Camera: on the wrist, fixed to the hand. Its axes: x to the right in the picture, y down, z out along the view.
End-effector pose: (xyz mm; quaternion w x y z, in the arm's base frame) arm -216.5 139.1 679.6 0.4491 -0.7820 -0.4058 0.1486
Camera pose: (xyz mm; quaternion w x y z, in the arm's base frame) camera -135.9 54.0 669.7 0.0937 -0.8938 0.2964 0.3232
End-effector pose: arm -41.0 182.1 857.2 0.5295 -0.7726 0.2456 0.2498
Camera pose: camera -87.5 74.5 847.1 0.0421 -0.4322 0.7139 0.5493
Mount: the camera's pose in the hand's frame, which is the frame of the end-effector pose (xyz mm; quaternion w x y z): -16.2 71.3 -92.2 0.6688 -0.1529 0.0512 0.7257
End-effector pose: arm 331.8 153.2 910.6 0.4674 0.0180 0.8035 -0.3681
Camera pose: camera 299.5 266.3 908.9 0.5414 0.5426 0.6046 0.2168
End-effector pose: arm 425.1 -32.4 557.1 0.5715 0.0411 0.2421 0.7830
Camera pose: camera 336.8 -94.2 509.8 0.1921 -0.0757 -0.0416 -0.9776
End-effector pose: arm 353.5 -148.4 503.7 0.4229 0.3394 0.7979 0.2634
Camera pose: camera 304.2 -128.1 608.6 0.1027 0.7279 0.2687 0.6224
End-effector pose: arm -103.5 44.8 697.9 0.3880 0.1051 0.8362 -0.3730
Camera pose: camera -112.0 161.6 709.8 0.5035 0.6369 0.5599 0.1654
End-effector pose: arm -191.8 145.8 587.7 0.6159 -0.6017 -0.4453 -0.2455
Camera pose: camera -116.5 64.6 547.9 0.5209 -0.8072 0.2079 0.1839
